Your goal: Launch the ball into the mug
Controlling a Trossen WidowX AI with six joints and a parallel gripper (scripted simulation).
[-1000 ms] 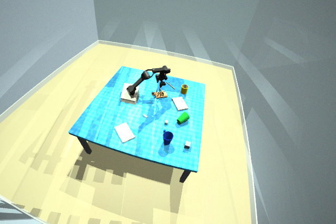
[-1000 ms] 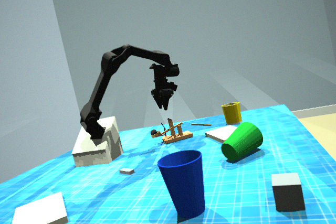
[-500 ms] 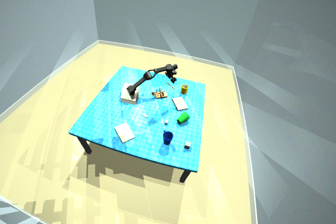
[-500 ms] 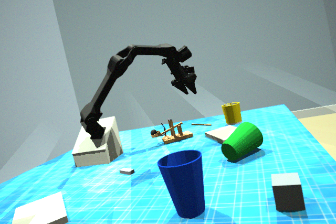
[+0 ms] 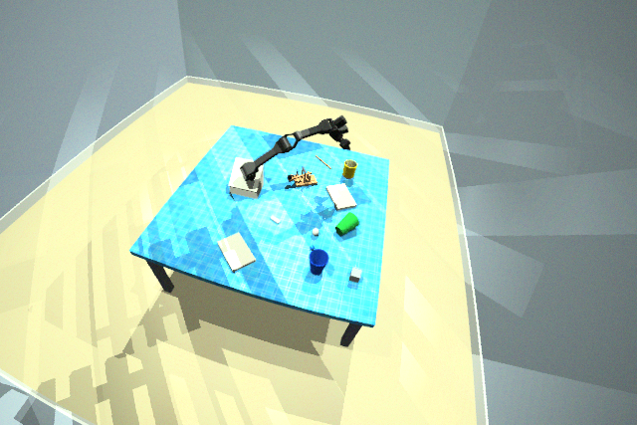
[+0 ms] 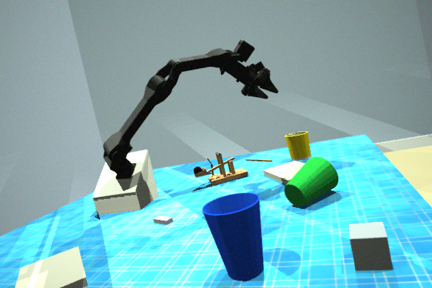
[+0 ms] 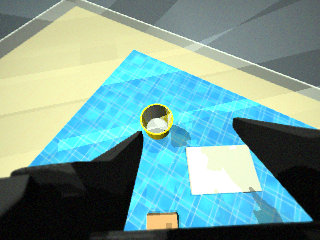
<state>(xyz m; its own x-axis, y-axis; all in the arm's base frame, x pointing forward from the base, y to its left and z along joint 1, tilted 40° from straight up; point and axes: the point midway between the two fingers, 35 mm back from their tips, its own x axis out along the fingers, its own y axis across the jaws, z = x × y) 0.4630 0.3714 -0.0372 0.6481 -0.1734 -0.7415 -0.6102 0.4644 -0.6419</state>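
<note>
Now: the black ball 300 mm behind my gripper tip, 170 mm to the right of it and 210 mm below it. Round my gripper tip: yellow mug (50 mm ahead, 70 mm to the left, 240 mm below); thin wooden stick (150 mm behind, 130 mm to the left, 270 mm below); wooden catapult (250 mm behind, 130 mm to the right, 220 mm below).
</note>
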